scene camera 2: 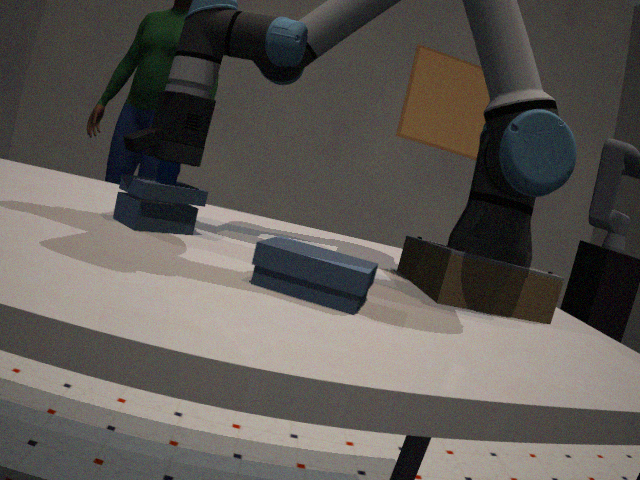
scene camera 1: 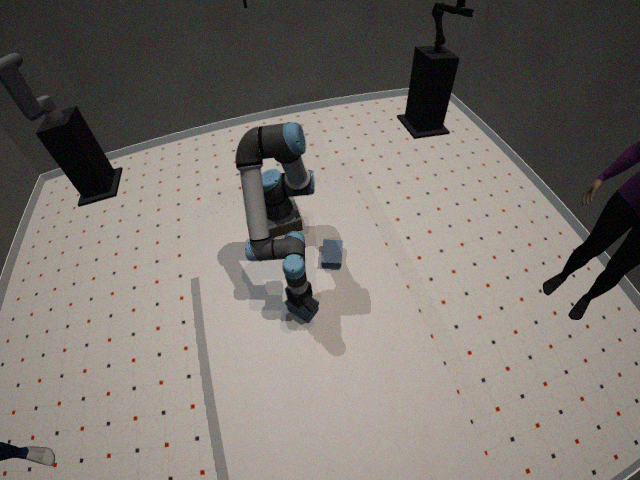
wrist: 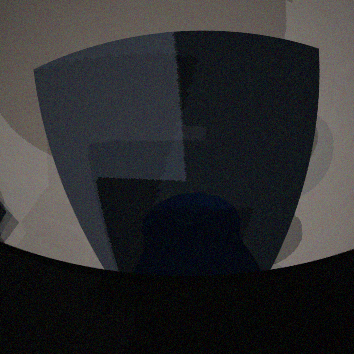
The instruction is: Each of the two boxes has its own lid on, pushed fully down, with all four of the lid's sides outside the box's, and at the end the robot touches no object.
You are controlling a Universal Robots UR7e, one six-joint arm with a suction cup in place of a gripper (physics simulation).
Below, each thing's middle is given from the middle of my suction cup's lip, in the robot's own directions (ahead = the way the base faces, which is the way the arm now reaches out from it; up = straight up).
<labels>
Now: suction cup 2 cm above the smaller blue-grey lid (scene camera 2: 147,188). Also, from my suction cup: larger blue-grey lid (scene camera 2: 346,273): 23 cm behind, 20 cm to the left, 5 cm below.
</labels>
